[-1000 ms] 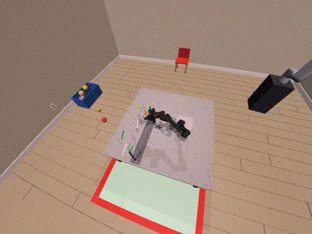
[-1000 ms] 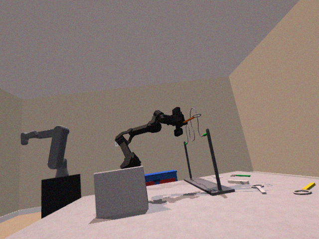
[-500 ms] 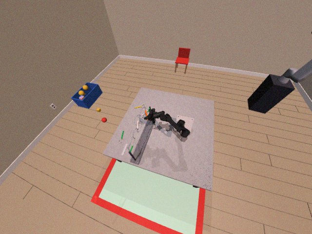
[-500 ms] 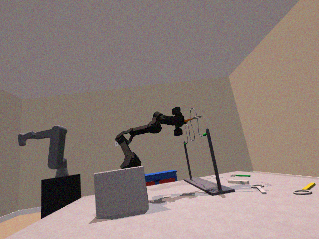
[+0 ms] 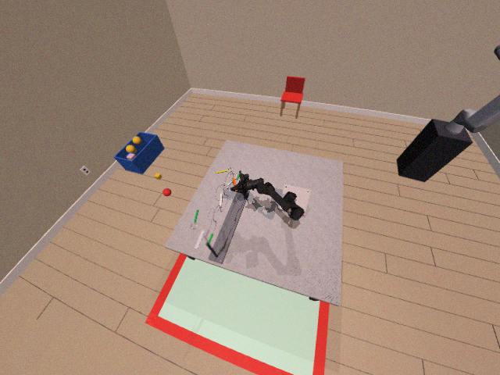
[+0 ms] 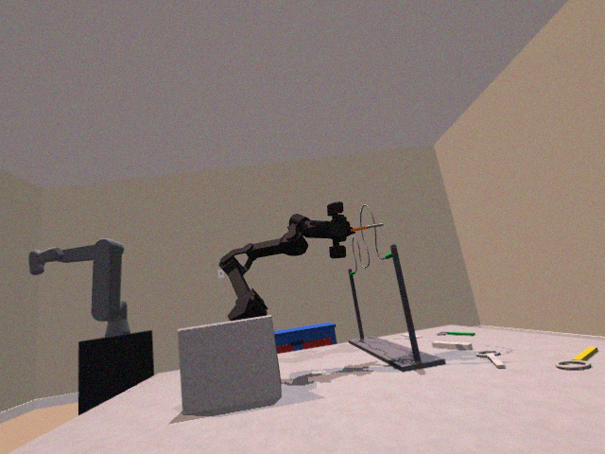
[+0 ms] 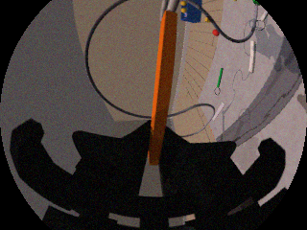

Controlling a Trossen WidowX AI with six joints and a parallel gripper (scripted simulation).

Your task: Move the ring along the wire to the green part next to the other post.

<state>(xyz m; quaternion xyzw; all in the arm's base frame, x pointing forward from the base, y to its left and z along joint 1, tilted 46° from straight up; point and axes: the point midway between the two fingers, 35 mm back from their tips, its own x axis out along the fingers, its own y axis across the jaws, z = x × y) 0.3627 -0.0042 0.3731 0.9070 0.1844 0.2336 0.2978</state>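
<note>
Now: gripper tip 20 mm short of the orange-handled ring, 90 mm to the left of it and 10 mm above it.
</note>
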